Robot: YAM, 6 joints.
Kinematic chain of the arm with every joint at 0, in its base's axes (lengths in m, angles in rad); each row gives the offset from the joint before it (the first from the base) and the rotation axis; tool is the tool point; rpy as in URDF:
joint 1: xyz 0 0 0.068 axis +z
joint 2: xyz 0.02 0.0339 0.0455 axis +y
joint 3: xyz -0.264 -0.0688 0 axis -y
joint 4: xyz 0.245 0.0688 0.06 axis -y
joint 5: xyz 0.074 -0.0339 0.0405 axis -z
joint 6: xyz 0.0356 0 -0.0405 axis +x
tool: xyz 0 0 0 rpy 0 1.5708 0
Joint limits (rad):
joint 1: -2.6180..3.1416
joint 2: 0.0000..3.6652
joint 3: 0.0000..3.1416
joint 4: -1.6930..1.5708
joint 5: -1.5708..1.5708
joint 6: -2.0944..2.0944
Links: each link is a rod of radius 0.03 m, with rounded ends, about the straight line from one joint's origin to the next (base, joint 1, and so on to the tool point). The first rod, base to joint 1, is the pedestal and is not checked.
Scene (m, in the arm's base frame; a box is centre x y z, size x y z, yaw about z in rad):
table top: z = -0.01
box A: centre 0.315 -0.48 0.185 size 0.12 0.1 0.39 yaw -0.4
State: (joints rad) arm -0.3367 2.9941 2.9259 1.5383 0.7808 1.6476
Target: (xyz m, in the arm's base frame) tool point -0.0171 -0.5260 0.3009
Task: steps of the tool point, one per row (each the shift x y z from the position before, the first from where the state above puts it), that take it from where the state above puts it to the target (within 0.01 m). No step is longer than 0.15 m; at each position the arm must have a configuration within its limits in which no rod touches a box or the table.
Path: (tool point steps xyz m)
1: -0.0527 -0.0508 0.0658
2: -0.0645 -0.0359 0.0618
3: -0.0721 -0.0187 0.0566
4: -0.0751 0.0000 0.0503
5: -0.0733 0.0188 0.0430
6: 0.0060 -0.0327 -0.0100
7: 0.0045 -0.0345 -0.0136
8: 0.0022 -0.0357 -0.0181
9: -0.0007 -0.0360 -0.0227
10: -0.0547 -0.0522 -0.0613
11: -0.0661 -0.0337 -0.0697
12: -0.0717 -0.0127 -0.0754

